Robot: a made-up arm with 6 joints.
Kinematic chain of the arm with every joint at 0, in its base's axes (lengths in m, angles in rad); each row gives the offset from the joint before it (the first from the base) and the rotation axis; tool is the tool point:
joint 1: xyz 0 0 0.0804 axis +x
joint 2: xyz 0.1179 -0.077 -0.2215 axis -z
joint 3: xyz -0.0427 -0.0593 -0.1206 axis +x
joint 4: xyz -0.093 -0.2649 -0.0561 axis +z
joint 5: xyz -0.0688 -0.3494 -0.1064 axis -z
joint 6: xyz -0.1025 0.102 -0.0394 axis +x
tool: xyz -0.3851 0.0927 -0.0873
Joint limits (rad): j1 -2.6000..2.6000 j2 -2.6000..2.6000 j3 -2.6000..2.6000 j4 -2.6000..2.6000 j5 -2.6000..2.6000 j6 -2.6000..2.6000
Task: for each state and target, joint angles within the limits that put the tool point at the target. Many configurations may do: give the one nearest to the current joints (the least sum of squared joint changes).
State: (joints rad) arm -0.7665 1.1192 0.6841 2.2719 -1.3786 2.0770
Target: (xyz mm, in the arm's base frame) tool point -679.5 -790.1 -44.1
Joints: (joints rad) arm -0.7242 1.7380 0.2819 1.5749 -1.0286 1.9925
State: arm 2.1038 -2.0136 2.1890 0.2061 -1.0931 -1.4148
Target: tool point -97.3 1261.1 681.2
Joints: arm 2.6000 -2.2024 1.9361 0.2307 -0.7118 -1.4241
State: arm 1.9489 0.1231 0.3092 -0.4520 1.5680 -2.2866
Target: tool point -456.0 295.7 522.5
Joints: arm 2.5135 0.5385 0.0213 -0.2907 0.8139 -2.5104
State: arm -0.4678 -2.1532 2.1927 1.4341 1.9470 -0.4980
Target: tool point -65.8 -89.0 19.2
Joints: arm -0.4465 -2.0613 2.2480 1.2372 2.3812 -0.4258
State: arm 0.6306 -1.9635 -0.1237 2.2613 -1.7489 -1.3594
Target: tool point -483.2 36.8 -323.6
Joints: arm 0.2797 -2.3749 0.6127 2.4840 -1.6769 -1.2051
